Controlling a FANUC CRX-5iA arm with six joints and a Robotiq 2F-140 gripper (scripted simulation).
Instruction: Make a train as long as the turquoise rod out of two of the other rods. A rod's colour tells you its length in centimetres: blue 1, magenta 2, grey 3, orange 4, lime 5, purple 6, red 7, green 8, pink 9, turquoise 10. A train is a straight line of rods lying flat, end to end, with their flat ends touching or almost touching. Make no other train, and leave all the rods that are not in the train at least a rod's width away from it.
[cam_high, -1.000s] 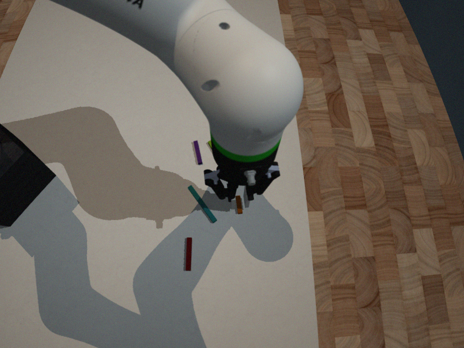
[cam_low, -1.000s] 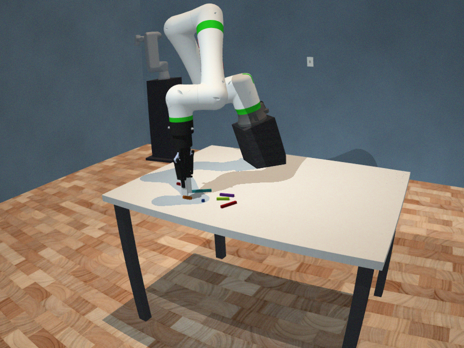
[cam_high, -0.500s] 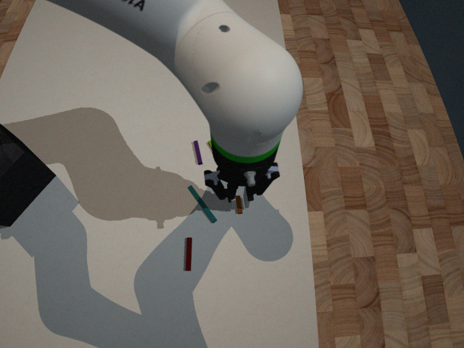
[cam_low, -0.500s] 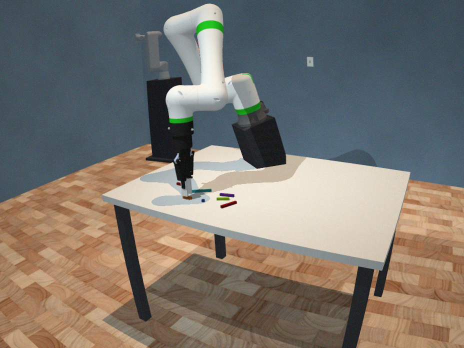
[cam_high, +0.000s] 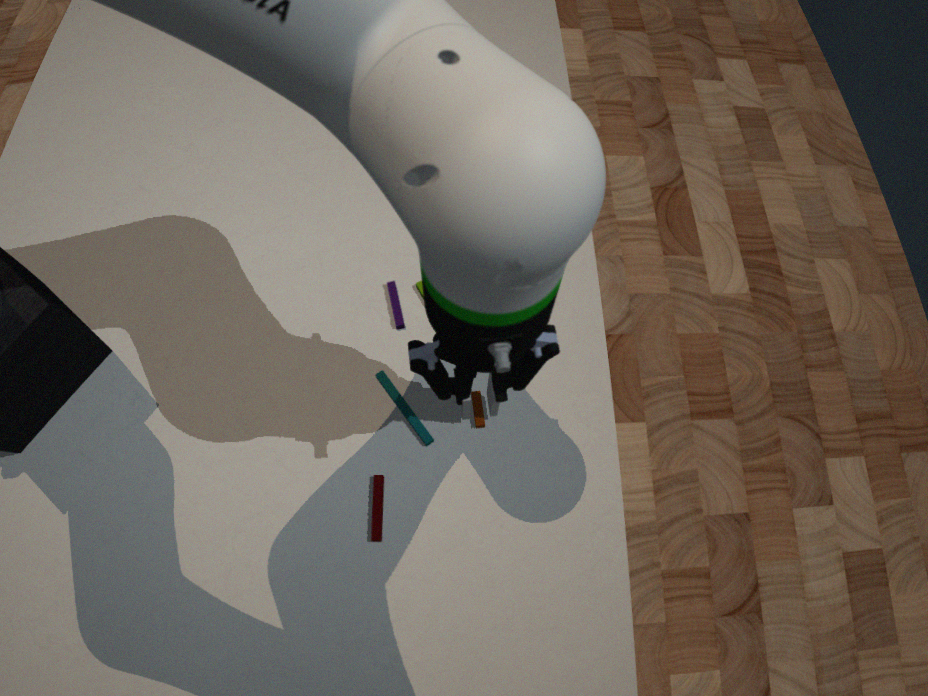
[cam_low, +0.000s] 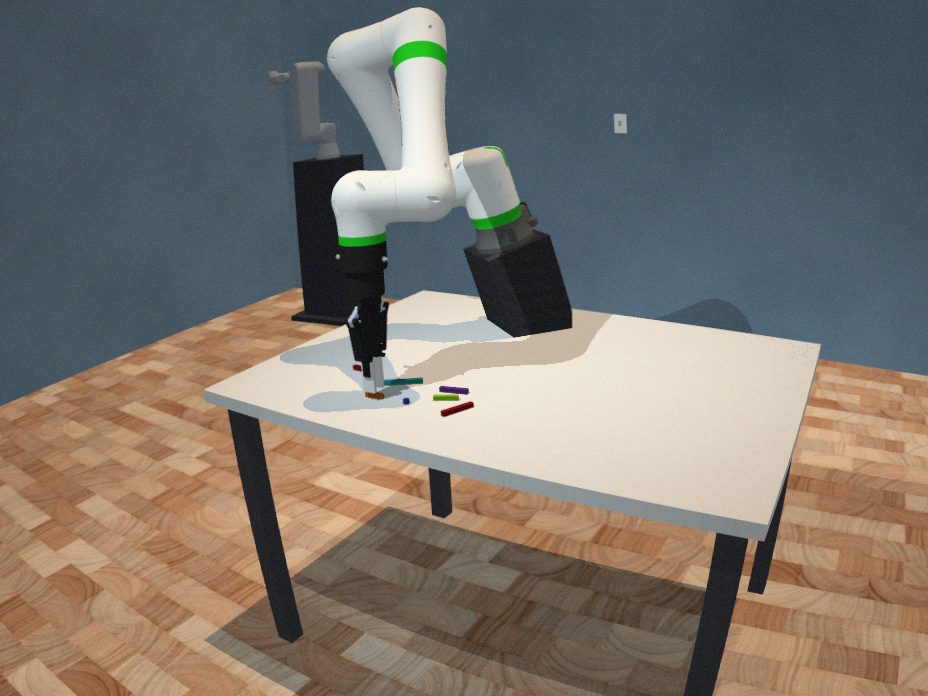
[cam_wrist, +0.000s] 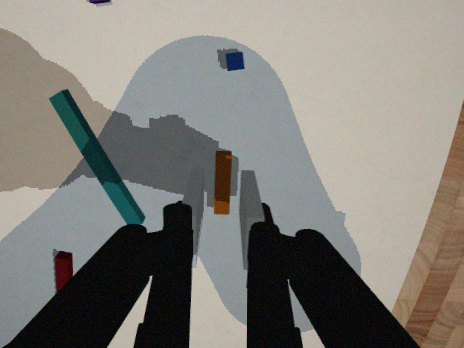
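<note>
Now: the orange rod 50 mm below my hand. From my hand the other things lie so: lime rod: 140 mm to the left, 50 mm below, 40 mm behind; small blue rod: 80 mm to the left, 50 mm below; turquoise rod: 80 mm behind, 50 mm below, 10 mm to the left.
</note>
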